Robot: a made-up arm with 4 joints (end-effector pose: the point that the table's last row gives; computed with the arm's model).
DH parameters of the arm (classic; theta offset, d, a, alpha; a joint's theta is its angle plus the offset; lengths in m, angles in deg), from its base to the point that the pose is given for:
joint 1: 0 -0.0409 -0.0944 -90
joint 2: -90 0.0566 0.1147 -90
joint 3: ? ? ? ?
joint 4: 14.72 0 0.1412 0
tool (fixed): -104.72 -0.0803 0 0
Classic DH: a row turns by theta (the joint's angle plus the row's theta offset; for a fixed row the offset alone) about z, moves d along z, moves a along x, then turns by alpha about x.
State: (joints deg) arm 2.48 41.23 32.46 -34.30
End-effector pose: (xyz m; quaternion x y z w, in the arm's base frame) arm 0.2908 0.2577 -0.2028 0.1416 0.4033 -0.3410 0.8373
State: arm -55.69 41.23 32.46 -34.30
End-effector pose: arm 0.3723 -0.1112 -0.2028 0.3198 0.2836 -0.7050 0.5659
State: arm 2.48 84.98 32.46 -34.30
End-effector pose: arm 0.0691 0.2481 -0.4318 -0.0090 0.6804 -0.3756 0.6291
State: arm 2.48 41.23 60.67 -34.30
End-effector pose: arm 0.3490 0.2262 -0.1381 0.3527 0.4375 -0.3925 0.7281
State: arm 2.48 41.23 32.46 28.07
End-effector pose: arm 0.1739 0.2278 -0.1203 0.3300 0.2717 0.1418 0.8928
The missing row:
joint 3: -90 0.3573 0.039 -90
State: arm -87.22 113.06 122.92 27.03
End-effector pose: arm 0.0484 -0.0574 -0.3926 -0.5977 0.1906 0.7661 0.1395
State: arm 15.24 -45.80 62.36 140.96
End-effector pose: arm 0.0889 0.1135 0.1722 0.0787 0.5763 -0.8127 0.0346
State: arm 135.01 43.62 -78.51 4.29
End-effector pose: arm -0.0670 0.0496 -0.3066 -0.5064 -0.4140 0.7558 0.0296
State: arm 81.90 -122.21 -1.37 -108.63
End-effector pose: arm -0.1379 -0.3728 0.3626 0.8723 0.0746 -0.1219 0.4677
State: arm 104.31 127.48 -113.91 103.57
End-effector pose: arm 0.0298 -0.0946 -0.3309 0.3740 -0.4866 -0.0531 0.7877
